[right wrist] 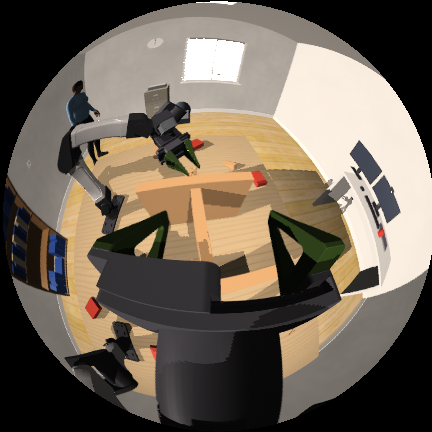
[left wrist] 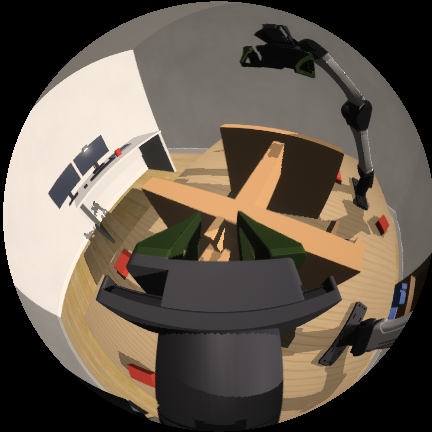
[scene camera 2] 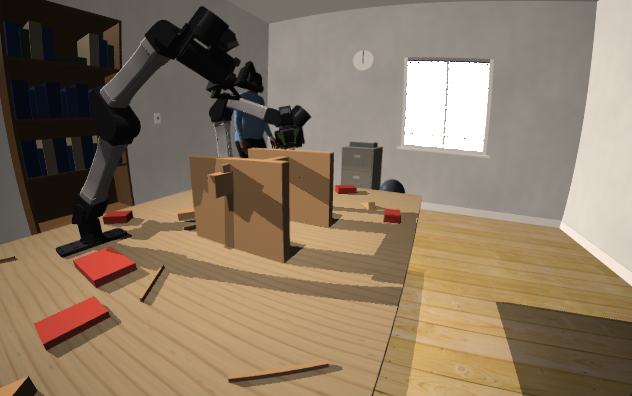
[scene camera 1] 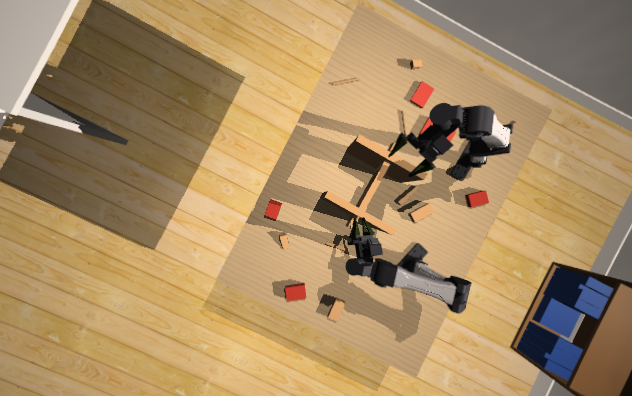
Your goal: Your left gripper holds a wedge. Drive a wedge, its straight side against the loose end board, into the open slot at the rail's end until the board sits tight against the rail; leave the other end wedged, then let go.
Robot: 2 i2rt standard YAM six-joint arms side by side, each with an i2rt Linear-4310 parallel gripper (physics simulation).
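Places are measured from the left arm's base along level axes (x ahead, y right, z down), in centimetres.
Pixels of known places: left gripper, between the fingertips: (right wrist: 193, 170) (left wrist: 218, 216) (scene camera 2: 290, 146) (scene camera 1: 359, 217); right gripper, between the fingertips: (right wrist: 217, 215) (left wrist: 265, 64) (scene camera 2: 250, 94) (scene camera 1: 398, 166); left arm's base, origin of its link: (right wrist: 112, 214) (left wrist: 345, 334) (scene camera 1: 409, 261); right arm's base, origin of its link: (right wrist: 125, 342) (left wrist: 359, 192) (scene camera 2: 93, 242) (scene camera 1: 465, 160).
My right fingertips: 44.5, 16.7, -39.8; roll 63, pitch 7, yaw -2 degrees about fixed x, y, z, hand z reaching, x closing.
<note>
For each thing: its top centre in the pictures, then the offset to it from my right fingertips, as dx, dy, dz. "spot": a spot on its surface instead.
- rail, centre of its top: (left wrist: 266, 163) (right wrist: 201, 228) (scene camera 1: 374, 185) -1.9, -5.8, +18.1
- rail end, a spot on its surface: (scene camera 2: 223, 185) spot: +3.6, +10.9, +21.9
- wedge, a spot on its surface: (scene camera 2: 226, 168) spot: +2.2, +9.1, +18.2
A rail (scene camera 1: 373, 187) (left wrist: 262, 185) (right wrist: 201, 225) joins two upright end boards. The lower one in scene camera 1, the end board (scene camera 1: 377, 222) (left wrist: 310, 235) by my left gripper, has small wooden parts (left wrist: 214, 230) on its outer side; I cannot tell wedge from rail end there. The other end board (scene camera 1: 370, 143) (scene camera 2: 260, 200) has a rail end (scene camera 2: 223, 185) through it with a wedge (scene camera 2: 226, 168) in it. My left gripper (scene camera 1: 362, 220) (left wrist: 218, 216) (right wrist: 193, 170) is partly open beside those wooden parts, with no wedge visibly gripped. My right gripper (scene camera 1: 401, 165) (right wrist: 217, 215) is wide open above the other board.
Red blocks (scene camera 1: 477, 199) (scene camera 1: 273, 209) (scene camera 1: 295, 292) (scene camera 1: 422, 94) and wooden offcuts (scene camera 1: 421, 213) (scene camera 1: 336, 310) (scene camera 1: 284, 241) lie around the assembly on the table. Thin sticks (scene camera 2: 152, 283) (scene camera 2: 278, 371) lie beyond the right gripper's board.
</note>
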